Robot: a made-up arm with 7 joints. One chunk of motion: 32 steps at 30 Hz.
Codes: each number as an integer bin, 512 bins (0 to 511) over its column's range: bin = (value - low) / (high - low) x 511, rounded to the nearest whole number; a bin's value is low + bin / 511 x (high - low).
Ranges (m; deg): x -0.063..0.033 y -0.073..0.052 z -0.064..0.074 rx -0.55..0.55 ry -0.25..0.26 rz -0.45..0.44
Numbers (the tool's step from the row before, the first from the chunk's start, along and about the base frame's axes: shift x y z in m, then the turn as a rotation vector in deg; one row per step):
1: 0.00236 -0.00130 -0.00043 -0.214 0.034 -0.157
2: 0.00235 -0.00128 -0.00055 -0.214 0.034 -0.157
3: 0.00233 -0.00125 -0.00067 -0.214 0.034 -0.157
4: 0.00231 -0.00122 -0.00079 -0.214 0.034 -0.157
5: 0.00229 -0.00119 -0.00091 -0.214 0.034 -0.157
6: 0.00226 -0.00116 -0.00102 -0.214 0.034 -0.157
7: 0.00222 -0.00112 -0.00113 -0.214 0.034 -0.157
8: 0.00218 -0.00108 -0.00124 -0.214 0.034 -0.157
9: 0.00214 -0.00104 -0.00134 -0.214 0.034 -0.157
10: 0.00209 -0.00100 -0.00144 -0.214 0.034 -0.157
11: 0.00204 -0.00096 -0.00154 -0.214 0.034 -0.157
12: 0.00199 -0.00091 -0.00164 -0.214 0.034 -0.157
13: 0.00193 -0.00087 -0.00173 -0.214 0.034 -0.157
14: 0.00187 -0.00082 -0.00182 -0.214 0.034 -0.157
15: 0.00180 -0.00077 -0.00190 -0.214 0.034 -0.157
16: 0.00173 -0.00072 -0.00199 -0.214 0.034 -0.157
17: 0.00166 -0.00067 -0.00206 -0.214 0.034 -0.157
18: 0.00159 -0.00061 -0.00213 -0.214 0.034 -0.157
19: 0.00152 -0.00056 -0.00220 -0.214 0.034 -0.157
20: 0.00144 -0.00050 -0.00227 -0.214 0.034 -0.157
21: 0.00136 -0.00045 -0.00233 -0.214 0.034 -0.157
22: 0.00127 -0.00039 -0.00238 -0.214 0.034 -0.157
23: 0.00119 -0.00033 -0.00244 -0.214 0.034 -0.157
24: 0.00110 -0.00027 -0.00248 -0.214 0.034 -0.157
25: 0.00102 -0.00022 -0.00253 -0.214 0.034 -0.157
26: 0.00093 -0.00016 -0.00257 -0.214 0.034 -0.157
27: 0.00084 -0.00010 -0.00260 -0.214 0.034 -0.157
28: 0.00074 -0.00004 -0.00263 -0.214 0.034 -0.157
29: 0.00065 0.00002 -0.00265 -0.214 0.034 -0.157
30: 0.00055 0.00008 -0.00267 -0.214 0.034 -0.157
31: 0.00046 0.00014 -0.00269 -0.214 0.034 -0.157
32: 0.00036 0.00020 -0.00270 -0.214 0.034 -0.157
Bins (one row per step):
1: 348 293 235 156 285 168
2: 348 293 235 156 285 168
3: 348 293 235 156 285 168
4: 348 293 234 156 285 168
5: 348 294 234 156 285 168
6: 347 294 233 156 285 168
7: 347 294 233 156 285 168
8: 347 294 232 156 285 168
9: 347 294 232 156 285 168
10: 346 294 232 156 285 168
11: 346 294 231 156 285 168
12: 346 295 231 156 285 168
13: 346 295 231 156 285 168
14: 345 295 230 156 285 168
15: 345 295 230 156 285 168
16: 345 295 230 156 285 168
17: 344 296 229 156 285 168
18: 344 296 229 156 285 168
19: 343 296 229 156 285 168
20: 343 296 229 156 285 168
21: 343 297 228 156 285 168
22: 342 297 228 156 285 168
23: 342 297 228 156 285 168
24: 341 297 228 156 285 168
25: 341 298 228 156 285 168
26: 340 298 227 156 285 168
27: 340 298 227 156 285 168
28: 339 298 227 156 285 168
29: 339 299 227 156 285 168
30: 338 299 227 156 285 168
31: 338 299 227 156 285 168
32: 337 299 227 156 285 168

